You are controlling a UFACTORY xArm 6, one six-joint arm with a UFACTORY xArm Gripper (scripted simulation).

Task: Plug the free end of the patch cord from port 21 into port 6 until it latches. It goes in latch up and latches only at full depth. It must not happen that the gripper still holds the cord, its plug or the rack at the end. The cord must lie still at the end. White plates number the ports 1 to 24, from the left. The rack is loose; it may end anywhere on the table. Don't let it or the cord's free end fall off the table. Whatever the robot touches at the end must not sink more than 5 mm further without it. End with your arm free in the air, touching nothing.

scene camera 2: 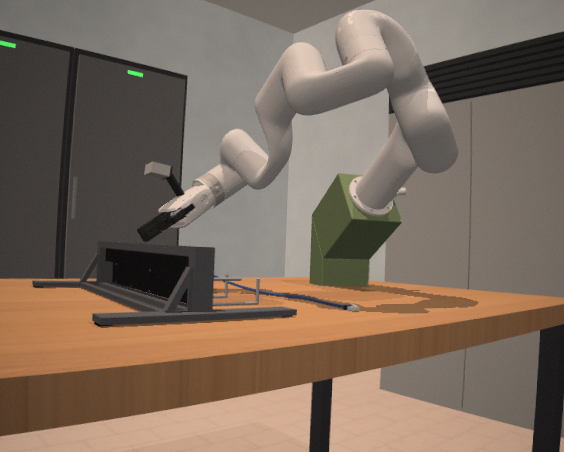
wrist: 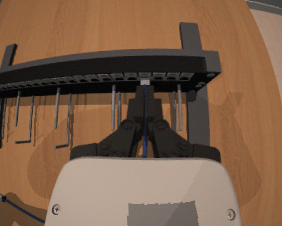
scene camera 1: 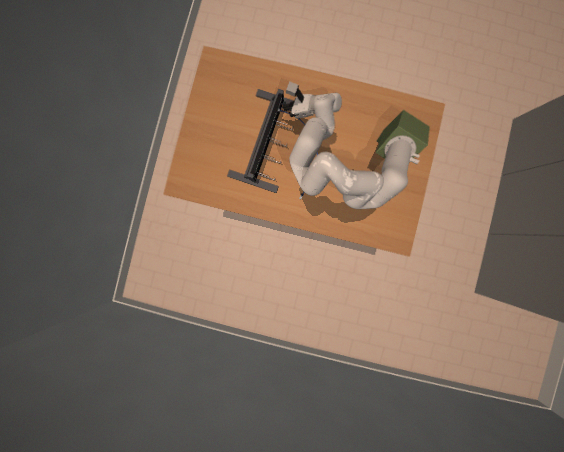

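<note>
My gripper (scene camera 2: 141, 235) is there for me to see, and I find it (wrist: 145, 96) in the wrist view too.
</note>
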